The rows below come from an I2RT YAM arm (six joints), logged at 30 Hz.
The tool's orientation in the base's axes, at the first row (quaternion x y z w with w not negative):
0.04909, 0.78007, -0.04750, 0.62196
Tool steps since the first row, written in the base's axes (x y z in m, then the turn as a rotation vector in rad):
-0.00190, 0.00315, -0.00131, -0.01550, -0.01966, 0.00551
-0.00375, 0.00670, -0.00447, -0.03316, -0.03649, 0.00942
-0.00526, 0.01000, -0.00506, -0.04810, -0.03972, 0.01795
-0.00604, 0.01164, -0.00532, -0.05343, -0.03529, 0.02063
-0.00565, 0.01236, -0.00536, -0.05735, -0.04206, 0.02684
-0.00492, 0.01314, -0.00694, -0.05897, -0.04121, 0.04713
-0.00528, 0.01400, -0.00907, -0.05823, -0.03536, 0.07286
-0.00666, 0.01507, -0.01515, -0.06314, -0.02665, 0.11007
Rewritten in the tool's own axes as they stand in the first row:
0.00175, 0.00288, -0.00197, -0.00228, -0.02165, -0.01353
0.00531, 0.00619, -0.00354, -0.00248, -0.04077, -0.02918
0.00627, 0.00926, -0.00531, -0.00754, -0.04611, -0.04506
0.00673, 0.01078, -0.00623, -0.00890, -0.04248, -0.05140
0.00669, 0.01155, -0.00594, -0.01420, -0.04980, -0.05565
0.00809, 0.01244, -0.00499, -0.03361, -0.04944, -0.06183
0.01026, 0.01327, -0.00498, -0.05876, -0.04388, -0.06761
0.01651, 0.01422, -0.00511, -0.09380, -0.03640, -0.08179

